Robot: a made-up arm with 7 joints. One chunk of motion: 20 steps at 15 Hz.
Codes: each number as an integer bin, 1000 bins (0 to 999) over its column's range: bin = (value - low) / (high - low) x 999, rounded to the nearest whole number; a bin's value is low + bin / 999 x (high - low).
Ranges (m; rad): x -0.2..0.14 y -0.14..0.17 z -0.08..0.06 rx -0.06..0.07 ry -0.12..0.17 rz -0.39..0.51
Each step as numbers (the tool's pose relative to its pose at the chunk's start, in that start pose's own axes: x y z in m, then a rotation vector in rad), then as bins.
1 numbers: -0.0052 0.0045 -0.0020 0.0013 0.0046 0.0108
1 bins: 572 466 557 471 429 445
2 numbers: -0.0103 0.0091 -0.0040 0.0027 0.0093 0.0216
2 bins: 557 480 542 482 445 457
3 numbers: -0.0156 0.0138 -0.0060 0.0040 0.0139 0.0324
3 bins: 542 496 528 492 461 469
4 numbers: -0.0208 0.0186 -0.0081 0.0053 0.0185 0.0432
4 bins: 527 511 513 502 477 481
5 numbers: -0.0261 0.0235 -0.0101 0.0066 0.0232 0.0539
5 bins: 511 527 499 512 493 493
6 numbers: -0.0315 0.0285 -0.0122 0.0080 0.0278 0.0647
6 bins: 495 543 484 523 509 505
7 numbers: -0.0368 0.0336 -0.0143 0.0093 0.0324 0.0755
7 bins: 480 559 469 533 525 517
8 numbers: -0.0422 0.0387 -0.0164 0.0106 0.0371 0.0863
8 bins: 464 576 454 543 541 529
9 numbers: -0.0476 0.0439 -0.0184 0.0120 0.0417 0.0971
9 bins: 448 593 440 553 557 541
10 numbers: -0.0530 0.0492 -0.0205 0.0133 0.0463 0.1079
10 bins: 432 610 425 563 573 553
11 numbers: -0.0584 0.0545 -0.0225 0.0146 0.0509 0.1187
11 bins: 416 627 410 573 589 565
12 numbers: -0.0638 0.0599 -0.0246 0.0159 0.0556 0.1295
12 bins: 400 644 395 583 605 577
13 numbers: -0.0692 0.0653 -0.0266 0.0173 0.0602 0.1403
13 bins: 384 662 381 594 621 589
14 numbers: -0.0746 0.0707 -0.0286 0.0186 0.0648 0.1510
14 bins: 368 679 367 604 637 601
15 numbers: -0.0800 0.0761 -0.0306 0.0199 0.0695 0.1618
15 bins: 353 696 353 614 653 612
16 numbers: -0.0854 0.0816 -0.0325 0.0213 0.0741 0.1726
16 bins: 337 714 339 625 669 624
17 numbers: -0.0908 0.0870 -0.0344 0.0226 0.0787 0.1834
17 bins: 321 732 325 635 684 636
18 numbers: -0.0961 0.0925 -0.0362 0.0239 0.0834 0.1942
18 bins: 305 749 313 645 701 648
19 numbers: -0.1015 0.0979 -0.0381 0.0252 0.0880 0.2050
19 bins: 289 767 299 655 717 660
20 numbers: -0.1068 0.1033 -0.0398 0.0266 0.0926 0.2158
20 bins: 274 784 287 665 732 672
